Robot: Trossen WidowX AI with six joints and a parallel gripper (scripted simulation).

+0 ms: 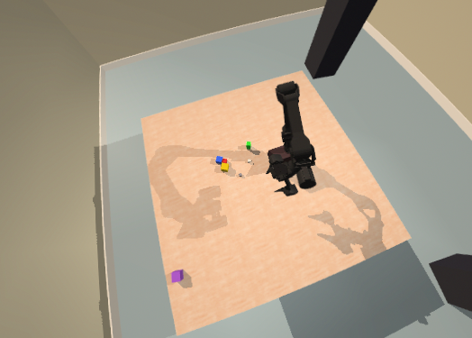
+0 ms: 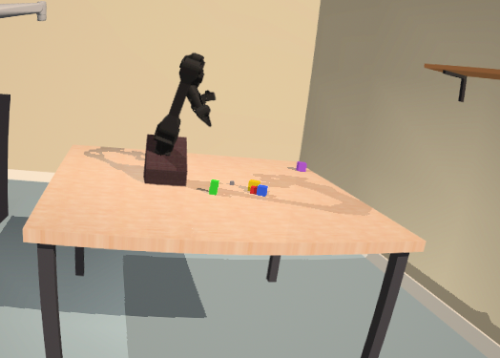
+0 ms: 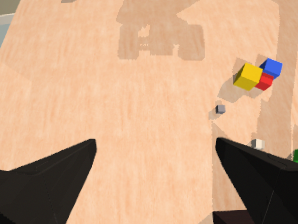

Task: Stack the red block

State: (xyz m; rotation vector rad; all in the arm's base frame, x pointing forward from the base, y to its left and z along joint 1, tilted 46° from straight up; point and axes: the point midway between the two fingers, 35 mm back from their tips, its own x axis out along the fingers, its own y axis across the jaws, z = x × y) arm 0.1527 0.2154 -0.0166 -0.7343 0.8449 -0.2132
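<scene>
The red block is 24 cm to the right of my gripper tip, 22 cm below it and 19 cm ahead of it. The rest, counted from my gripper tip: purple block 54 cm ahead, 32 cm to the left, 21 cm below; then yellow block 21 cm below, 20 cm to the right, 20 cm ahead; then blue block 25 cm to the right, 22 cm ahead, 21 cm below.
</scene>
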